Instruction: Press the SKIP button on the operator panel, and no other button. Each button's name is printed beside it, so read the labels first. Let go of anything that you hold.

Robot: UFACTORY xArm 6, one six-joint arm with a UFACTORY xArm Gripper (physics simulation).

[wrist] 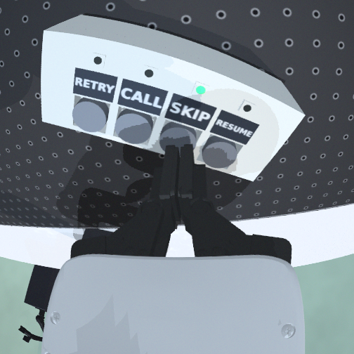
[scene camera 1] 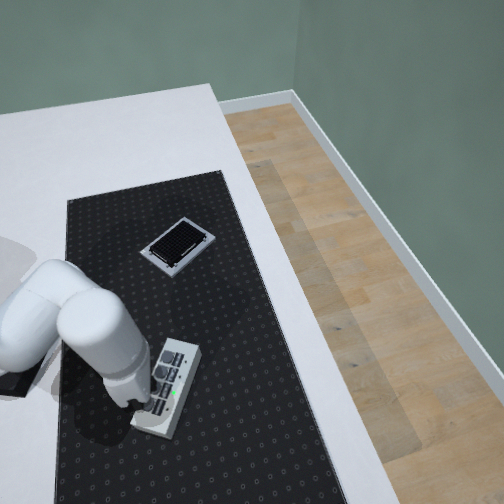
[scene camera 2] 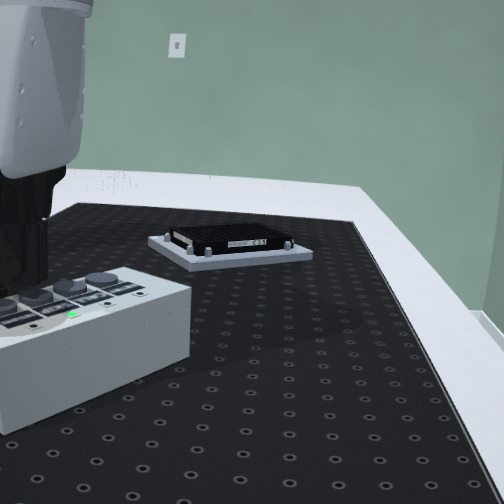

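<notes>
The operator panel is a pale box with four grey round buttons in a row. In the wrist view their labels read RETRY, CALL, SKIP and RESUME from left to right. The green light beside the SKIP label is lit; the other three lights are dark. My gripper is shut and empty. Its fingertips are at the SKIP button, seemingly a little above it, and hide its near edge. The arm hides part of the panel in scene camera 1.
A black well plate sits in a grey holder with small corner posts, farther back on the black perforated mat. The mat lies on a white table.
</notes>
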